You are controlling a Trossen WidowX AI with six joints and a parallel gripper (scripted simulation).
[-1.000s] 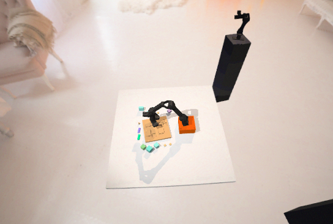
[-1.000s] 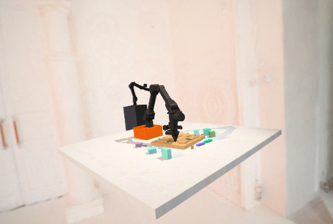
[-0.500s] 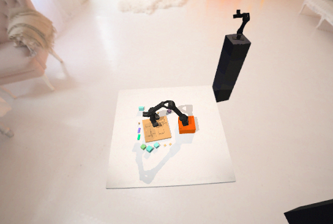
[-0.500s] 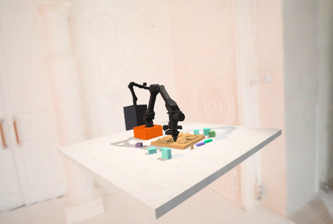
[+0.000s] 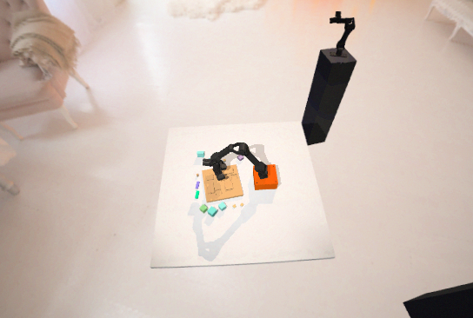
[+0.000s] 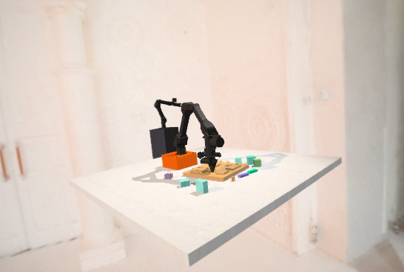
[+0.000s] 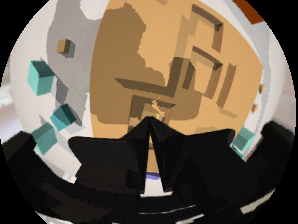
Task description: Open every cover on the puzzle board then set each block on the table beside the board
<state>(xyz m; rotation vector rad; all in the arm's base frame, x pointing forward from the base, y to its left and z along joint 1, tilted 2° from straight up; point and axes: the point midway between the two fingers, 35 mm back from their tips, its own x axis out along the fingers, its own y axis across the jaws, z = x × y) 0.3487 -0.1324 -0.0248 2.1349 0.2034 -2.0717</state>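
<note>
Now: the tan puzzle board 5 cm to the left of my gripper tip and 1 cm behind it. The rest, counted from my gripper tip: purple bar (18 cm ahead, 4 cm to the left, 1 cm below); green bar (20 cm ahead, 12 cm to the left, 1 cm below); purple block (23 cm behind, 14 cm to the right, 1 cm below).
</note>
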